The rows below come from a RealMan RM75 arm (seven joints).
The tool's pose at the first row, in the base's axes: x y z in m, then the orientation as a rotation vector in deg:
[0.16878, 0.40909, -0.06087, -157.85, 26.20, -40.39]
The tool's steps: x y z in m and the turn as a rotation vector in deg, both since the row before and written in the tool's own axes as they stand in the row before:
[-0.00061, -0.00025, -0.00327, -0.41, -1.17, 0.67]
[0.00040, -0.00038, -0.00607, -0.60, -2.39, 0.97]
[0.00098, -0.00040, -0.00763, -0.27, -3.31, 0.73]
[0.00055, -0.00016, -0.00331, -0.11, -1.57, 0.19]
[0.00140, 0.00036, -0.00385, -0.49, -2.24, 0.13]
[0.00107, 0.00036, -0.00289, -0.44, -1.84, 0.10]
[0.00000, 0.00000, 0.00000, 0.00, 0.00, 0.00]
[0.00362, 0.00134, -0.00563, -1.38, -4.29, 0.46]
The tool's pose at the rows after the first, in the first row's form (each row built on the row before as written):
[0.16669, 0.40898, -0.05827, -158.21, 27.05, -38.56]
[0.16419, 0.40814, -0.05277, -158.83, 28.13, -34.92]
[0.16174, 0.40678, -0.04559, -159.29, 28.52, -30.05]
[0.16097, 0.40607, -0.04240, -159.51, 28.48, -27.77]
[0.16069, 0.40444, -0.03864, -160.14, 28.34, -24.51]
[0.16059, 0.40311, -0.03584, -160.65, 28.22, -21.82]
[0.16059, 0.40311, -0.03584, -160.65, 28.22, -21.82]
[0.16179, 0.39937, -0.03026, -161.94, 28.35, -15.40]

